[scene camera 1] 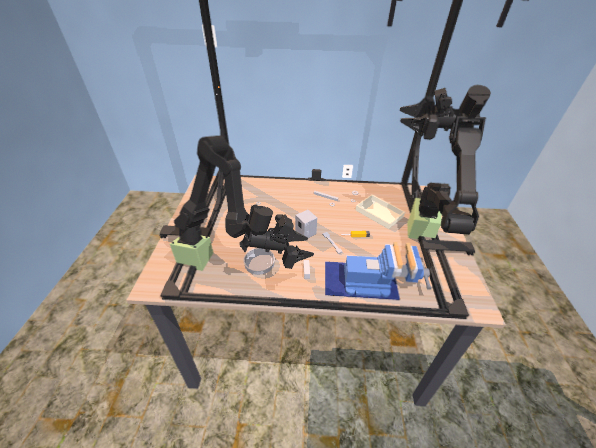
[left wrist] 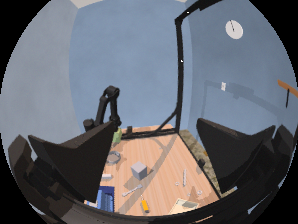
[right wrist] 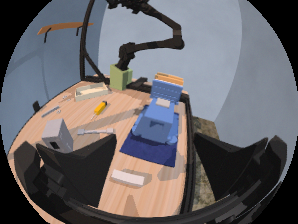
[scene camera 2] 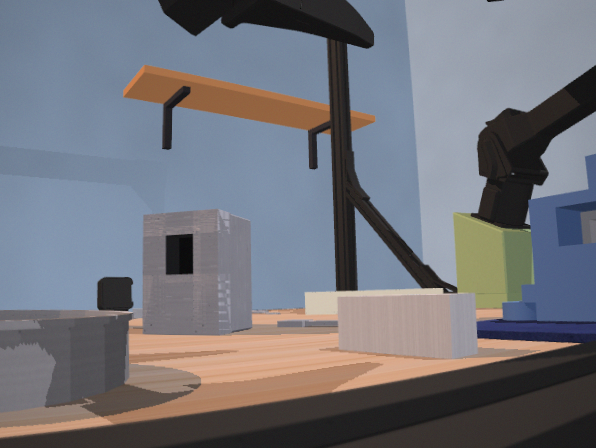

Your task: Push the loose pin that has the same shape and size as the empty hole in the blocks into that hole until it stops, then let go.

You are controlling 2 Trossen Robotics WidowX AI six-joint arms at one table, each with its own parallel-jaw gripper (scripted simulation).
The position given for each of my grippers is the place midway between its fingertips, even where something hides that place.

Observation:
I see my left gripper (scene camera 1: pixel 400 114), my right gripper (scene camera 1: pixel 310 246), a round grey dish (scene camera 2: pixel 58 359) and a cream tray (scene camera 1: pixel 378 210).
My left gripper shows as well in the left wrist view (left wrist: pixel 156 124). My right gripper shows as well in the right wrist view (right wrist: pixel 156 138). The right wrist view misses the round grey dish: it is out of frame.

